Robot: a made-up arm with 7 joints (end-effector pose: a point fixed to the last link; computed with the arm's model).
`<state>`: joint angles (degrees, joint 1 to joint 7).
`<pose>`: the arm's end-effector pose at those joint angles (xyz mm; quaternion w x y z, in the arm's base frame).
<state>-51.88 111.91 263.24 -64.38 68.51 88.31 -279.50</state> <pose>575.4 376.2 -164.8 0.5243 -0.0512 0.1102 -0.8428</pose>
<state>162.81 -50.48 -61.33 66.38 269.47 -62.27 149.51</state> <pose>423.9 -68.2 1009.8 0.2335 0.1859 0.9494 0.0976</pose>
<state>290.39 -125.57 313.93 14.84 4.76 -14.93 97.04</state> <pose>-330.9 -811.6 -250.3 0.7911 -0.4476 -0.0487 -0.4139</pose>
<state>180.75 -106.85 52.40 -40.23 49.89 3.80 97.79</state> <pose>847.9 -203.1 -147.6 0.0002 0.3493 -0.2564 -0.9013</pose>
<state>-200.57 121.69 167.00 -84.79 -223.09 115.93 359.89</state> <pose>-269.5 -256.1 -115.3 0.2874 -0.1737 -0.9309 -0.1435</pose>
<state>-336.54 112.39 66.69 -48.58 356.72 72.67 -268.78</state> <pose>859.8 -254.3 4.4 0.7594 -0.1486 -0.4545 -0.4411</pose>
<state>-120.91 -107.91 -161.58 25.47 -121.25 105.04 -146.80</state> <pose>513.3 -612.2 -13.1 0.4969 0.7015 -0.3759 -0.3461</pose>
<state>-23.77 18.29 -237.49 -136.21 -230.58 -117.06 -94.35</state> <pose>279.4 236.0 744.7 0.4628 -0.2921 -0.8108 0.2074</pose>
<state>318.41 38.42 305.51 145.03 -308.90 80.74 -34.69</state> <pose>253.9 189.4 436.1 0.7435 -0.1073 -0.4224 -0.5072</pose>
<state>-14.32 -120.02 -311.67 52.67 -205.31 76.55 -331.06</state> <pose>-738.5 -386.0 -110.4 0.7400 0.0957 0.2144 0.6303</pose>
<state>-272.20 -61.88 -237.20 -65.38 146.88 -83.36 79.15</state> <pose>93.0 672.4 866.0 0.0303 0.6808 -0.6079 0.4074</pose>
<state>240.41 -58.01 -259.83 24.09 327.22 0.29 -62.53</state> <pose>600.5 -669.0 802.2 0.5317 -0.3667 -0.7597 -0.0749</pose>
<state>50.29 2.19 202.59 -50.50 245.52 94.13 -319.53</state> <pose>-53.7 -307.6 1017.8 0.4065 0.2942 0.4840 0.7169</pose>
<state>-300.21 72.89 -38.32 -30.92 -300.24 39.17 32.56</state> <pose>289.2 -892.4 654.2 0.2986 -0.3009 0.6455 0.6353</pose>
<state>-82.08 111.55 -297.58 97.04 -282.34 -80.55 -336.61</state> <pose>279.2 425.8 -166.3 0.9861 -0.0636 0.1528 0.0145</pose>
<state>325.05 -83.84 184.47 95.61 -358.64 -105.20 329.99</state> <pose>-633.6 -426.6 143.7 0.6014 -0.4130 0.6812 0.0616</pose>
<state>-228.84 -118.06 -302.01 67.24 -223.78 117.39 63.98</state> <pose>296.5 639.4 -80.8 0.9827 -0.0878 -0.0897 -0.1362</pose>
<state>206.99 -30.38 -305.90 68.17 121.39 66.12 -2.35</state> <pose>474.5 133.5 1028.1 0.3352 0.7408 -0.2766 -0.5123</pose>
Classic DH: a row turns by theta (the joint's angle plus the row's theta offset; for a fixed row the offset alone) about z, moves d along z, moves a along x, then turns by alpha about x. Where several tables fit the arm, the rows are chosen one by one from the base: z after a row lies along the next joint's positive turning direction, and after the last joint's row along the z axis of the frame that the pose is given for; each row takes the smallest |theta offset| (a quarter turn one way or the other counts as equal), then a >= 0, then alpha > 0; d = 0 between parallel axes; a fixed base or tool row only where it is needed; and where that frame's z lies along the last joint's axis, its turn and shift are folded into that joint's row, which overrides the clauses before.
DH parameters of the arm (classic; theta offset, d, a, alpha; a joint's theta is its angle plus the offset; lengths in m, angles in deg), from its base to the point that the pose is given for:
base (fixed): 0 0 0 180
joint 1: 0 -0.307 0 90
joint 2: 0 -0.016 0 -90
joint 3: 0 -0.604 0 90
joint 4: 0 -0.014 0 -90
joint 5: 0 -0.275 0 90
joint 6: 0 0 0 -90
joint 7: 0 -0.167 0 0

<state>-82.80 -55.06 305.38 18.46 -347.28 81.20 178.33</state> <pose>-228.6 -557.1 938.3 0.0226 0.6195 -0.6096 0.4941</pose>
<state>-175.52 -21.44 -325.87 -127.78 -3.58 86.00 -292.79</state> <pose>445.2 -200.7 728.0 0.4606 -0.7212 -0.4817 0.1891</pose>
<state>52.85 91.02 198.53 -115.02 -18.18 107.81 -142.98</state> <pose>280.3 -592.8 53.9 0.0536 -0.2740 0.6432 0.7130</pose>
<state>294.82 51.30 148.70 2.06 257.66 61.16 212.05</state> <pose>442.1 678.4 842.9 0.5376 -0.2265 -0.6095 0.5369</pose>
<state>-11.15 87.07 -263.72 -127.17 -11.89 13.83 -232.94</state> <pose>296.8 419.7 291.1 0.1961 0.4897 -0.4189 0.7391</pose>
